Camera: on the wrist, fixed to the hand. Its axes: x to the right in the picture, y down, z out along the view.
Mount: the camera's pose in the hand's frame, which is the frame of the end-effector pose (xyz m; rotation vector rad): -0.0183 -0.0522 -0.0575 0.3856 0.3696 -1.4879
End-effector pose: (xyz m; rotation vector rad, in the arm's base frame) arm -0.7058 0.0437 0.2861 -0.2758 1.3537 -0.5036
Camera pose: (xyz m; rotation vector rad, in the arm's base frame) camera -0.7739 0.0133 0.3145 -0.8944 1.1585 -2.0987
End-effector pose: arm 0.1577 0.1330 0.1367 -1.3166 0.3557 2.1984
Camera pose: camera 0.2364 0.1419 0.1274 -1.1170 -0.1012 0.6166
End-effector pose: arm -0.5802 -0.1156 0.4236 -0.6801 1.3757 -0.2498
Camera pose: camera -0.6273 -0.1638 0.4663 -1.2502 0.8450 -1.8280
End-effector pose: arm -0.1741 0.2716 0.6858 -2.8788 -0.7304 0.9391
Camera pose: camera -0.1769 0.3167 0.7516 -1.3624 -1.8345 0.2273
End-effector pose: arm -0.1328 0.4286 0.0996 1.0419 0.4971 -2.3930
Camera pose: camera -0.1178 0.5053 0.0834 -0.8016 -0.6513 1.7895
